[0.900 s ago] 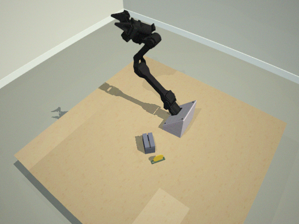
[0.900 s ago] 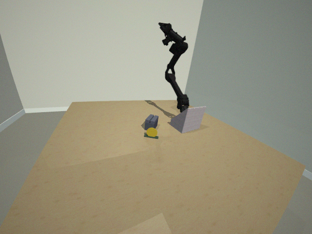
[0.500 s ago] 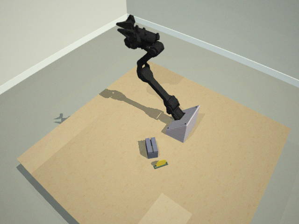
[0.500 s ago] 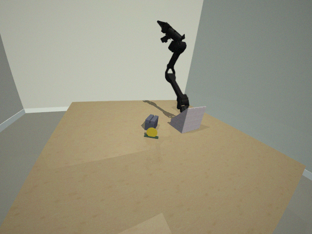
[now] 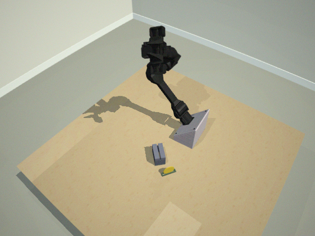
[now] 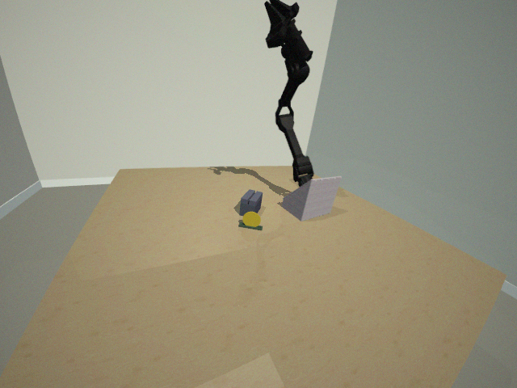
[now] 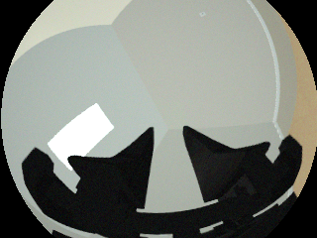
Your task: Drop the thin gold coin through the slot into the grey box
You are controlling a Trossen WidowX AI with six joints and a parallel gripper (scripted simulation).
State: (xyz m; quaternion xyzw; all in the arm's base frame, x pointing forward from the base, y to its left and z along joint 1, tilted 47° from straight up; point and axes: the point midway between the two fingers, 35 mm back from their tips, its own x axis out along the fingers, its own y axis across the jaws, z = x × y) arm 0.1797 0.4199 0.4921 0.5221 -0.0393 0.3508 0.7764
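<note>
Now: gripper tip 4 cm short of the gold coin, 16 cm to the right of it and 69 cm above it.
</note>
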